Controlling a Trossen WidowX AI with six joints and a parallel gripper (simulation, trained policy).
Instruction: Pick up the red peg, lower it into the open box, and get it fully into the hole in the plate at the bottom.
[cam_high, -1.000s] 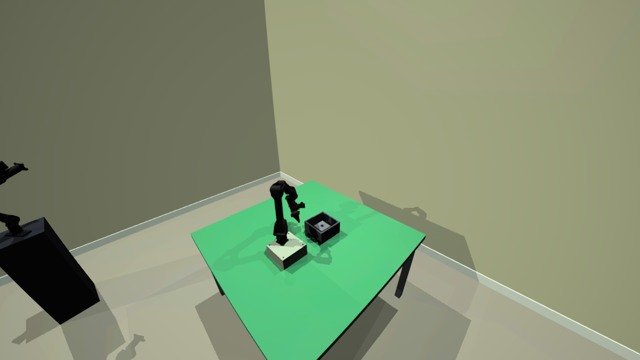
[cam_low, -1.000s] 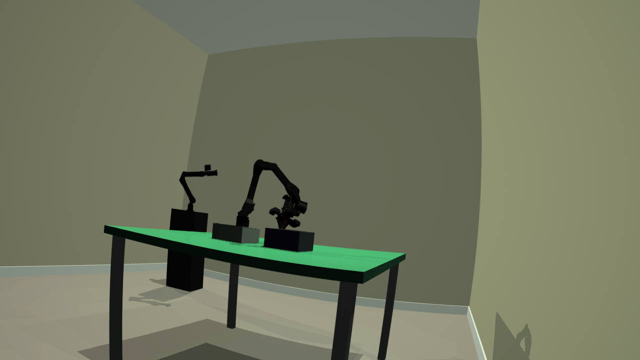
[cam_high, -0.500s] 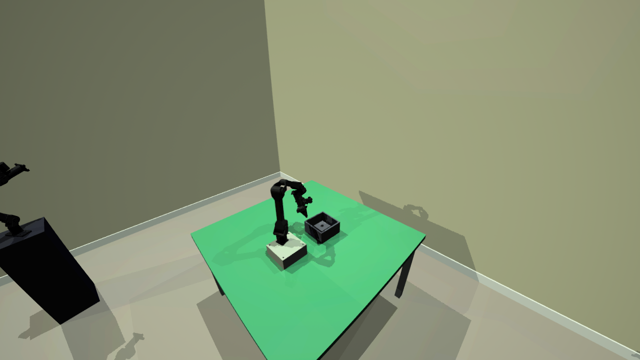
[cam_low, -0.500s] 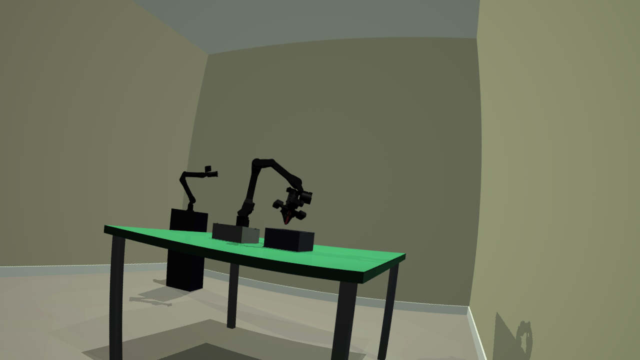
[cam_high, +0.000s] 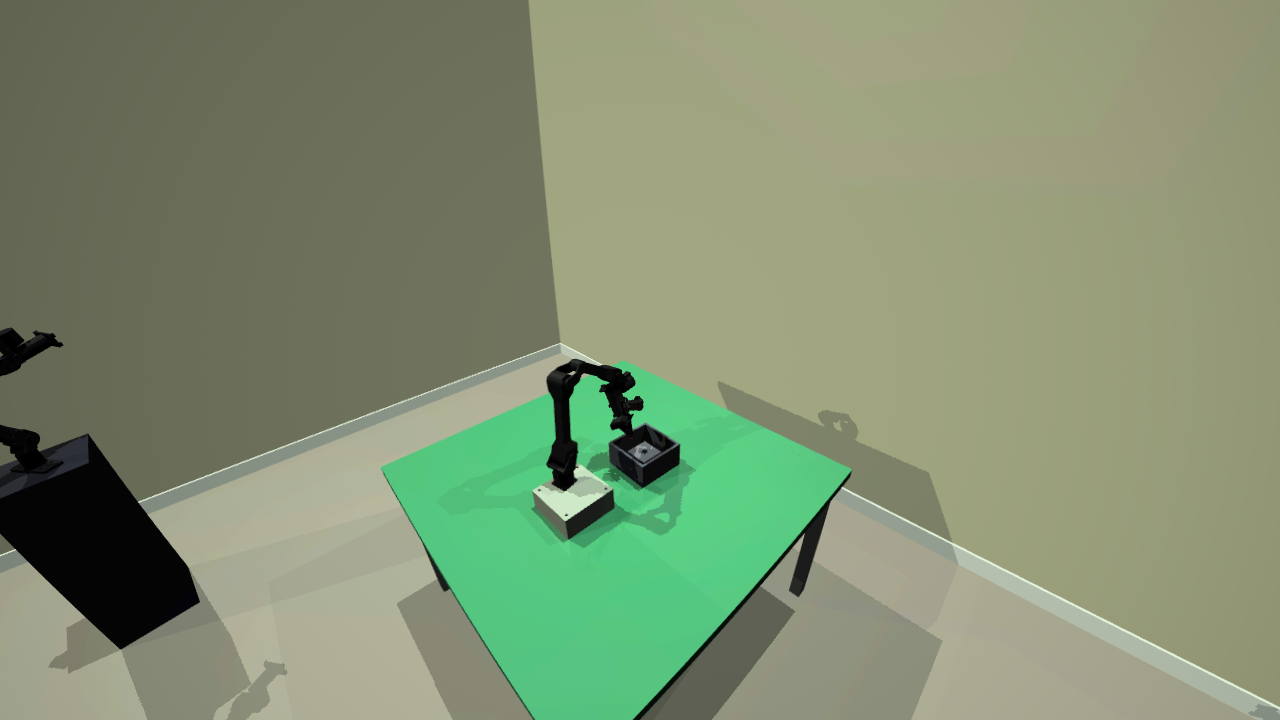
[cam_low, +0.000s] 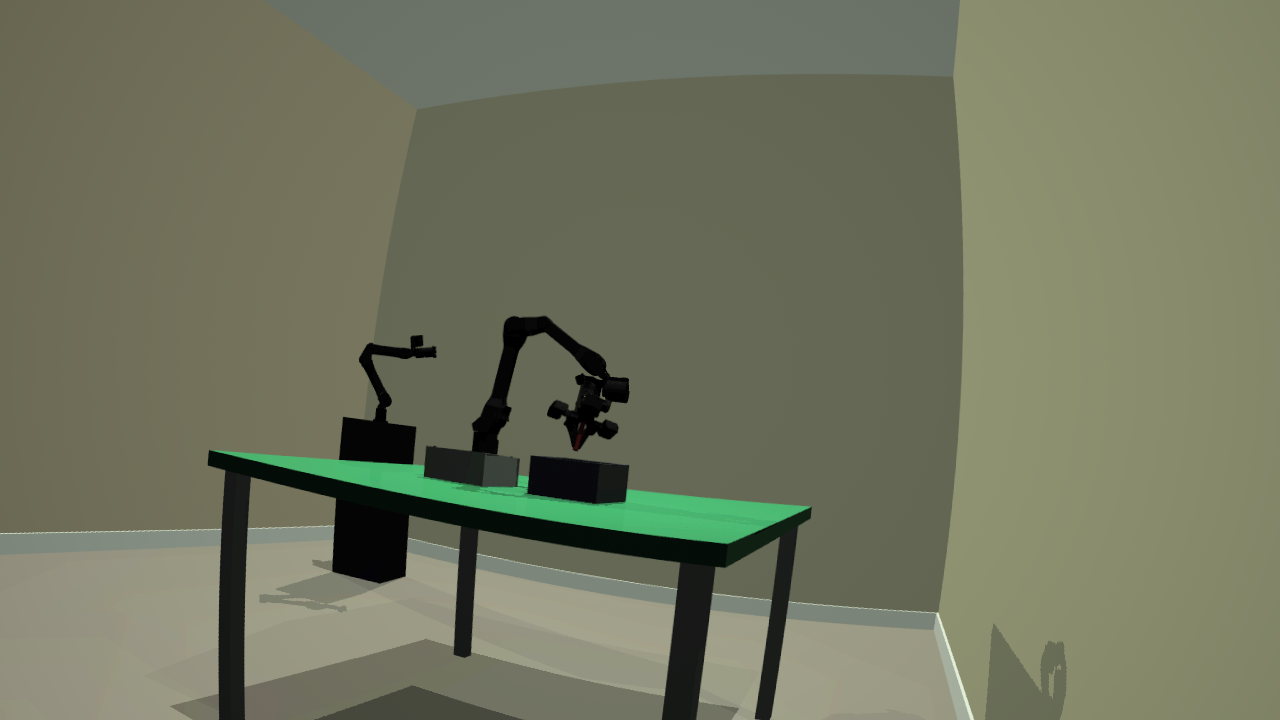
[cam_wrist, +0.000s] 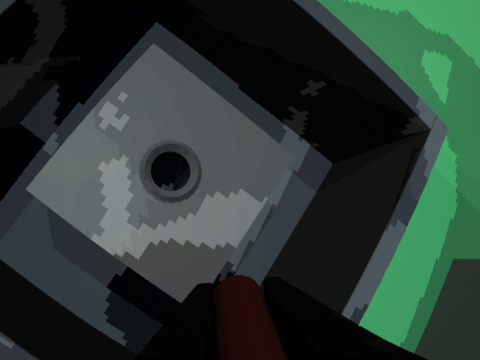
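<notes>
Now: gripper tip 30 mm short of the grey plate, 40 mm to the left of it and 80 mm above it. The rest, counted from my gripper tip: dark box: 30 mm ahead, 40 mm to the right, 100 mm below; then red peg: 10 mm to the left, 30 mm above.
</notes>
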